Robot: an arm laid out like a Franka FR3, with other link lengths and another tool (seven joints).
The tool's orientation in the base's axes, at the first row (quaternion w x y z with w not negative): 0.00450, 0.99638, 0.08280, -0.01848
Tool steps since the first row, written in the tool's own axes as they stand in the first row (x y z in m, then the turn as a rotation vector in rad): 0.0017, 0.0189, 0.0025, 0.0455, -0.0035, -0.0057; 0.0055, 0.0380, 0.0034, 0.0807, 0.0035, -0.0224; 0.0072, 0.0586, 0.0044, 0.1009, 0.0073, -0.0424; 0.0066, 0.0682, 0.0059, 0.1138, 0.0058, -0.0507; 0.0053, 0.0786, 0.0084, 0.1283, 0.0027, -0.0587; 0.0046, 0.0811, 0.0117, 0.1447, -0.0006, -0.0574; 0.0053, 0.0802, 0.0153, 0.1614, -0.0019, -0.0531; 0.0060, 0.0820, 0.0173, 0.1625, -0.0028, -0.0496; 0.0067, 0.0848, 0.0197, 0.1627, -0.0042, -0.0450; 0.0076, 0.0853, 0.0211, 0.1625, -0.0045, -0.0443; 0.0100, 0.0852, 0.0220, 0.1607, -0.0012, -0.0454; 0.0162, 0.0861, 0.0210, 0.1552, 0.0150, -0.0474
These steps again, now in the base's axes. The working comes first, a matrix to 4 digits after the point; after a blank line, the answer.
The tool's axes in the first row as the columns of a matrix, in the base's axes (used below as rounded here):
0.9856, 0.1652, -0.0361
0.1648, -0.9862, -0.0120
-0.0376, 0.0059, -0.9993

0.0047, -0.0184, -0.0025, 0.0445, 0.0110, 0.0040; 0.0116, -0.0366, -0.0034, 0.0809, 0.0101, 0.0194; 0.0166, -0.0567, -0.0043, 0.1022, 0.0099, 0.0386; 0.0176, -0.0662, -0.0057, 0.1149, 0.0136, 0.0464; 0.0179, -0.0767, -0.0081, 0.1290, 0.0192, 0.0539; 0.0175, -0.0794, -0.0114, 0.1446, 0.0251, 0.0519; 0.0179, -0.0784, -0.0150, 0.1607, 0.0291, 0.0470; 0.0188, -0.0801, -0.0170, 0.1615, 0.0301, 0.0434; 0.0199, -0.0828, -0.0194, 0.1613, 0.0315, 0.0388; 0.0208, -0.0831, -0.0209, 0.1610, 0.0317, 0.0381; 0.0231, -0.0826, -0.0219, 0.1598, 0.0282, 0.0393; 0.0294, -0.0825, -0.0211, 0.1572, 0.0114, 0.0416
